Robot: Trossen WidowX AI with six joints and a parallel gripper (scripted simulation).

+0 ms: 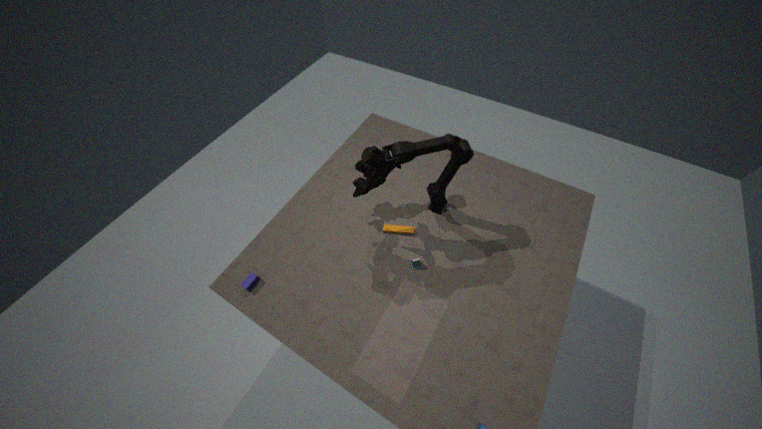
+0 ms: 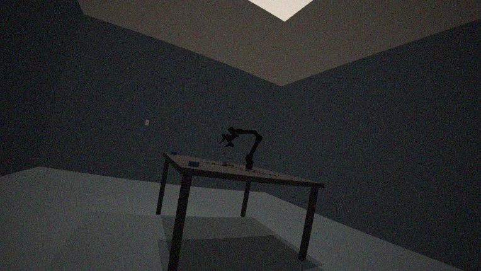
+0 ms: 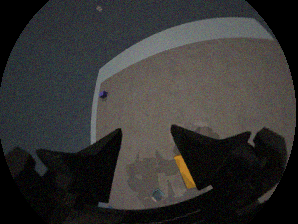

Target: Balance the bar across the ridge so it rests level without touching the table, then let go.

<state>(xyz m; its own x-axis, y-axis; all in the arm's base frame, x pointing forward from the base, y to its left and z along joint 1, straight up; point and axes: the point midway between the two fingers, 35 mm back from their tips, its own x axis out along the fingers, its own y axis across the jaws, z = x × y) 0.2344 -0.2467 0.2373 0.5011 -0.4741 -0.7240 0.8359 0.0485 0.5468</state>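
Now: gripper tip 4 cm past the orange bar, 17 cm to the right of it and 20 cm above it. The rest, counted from my gripper tip: purple block (49 cm ahead, 24 cm to the right, 20 cm below).
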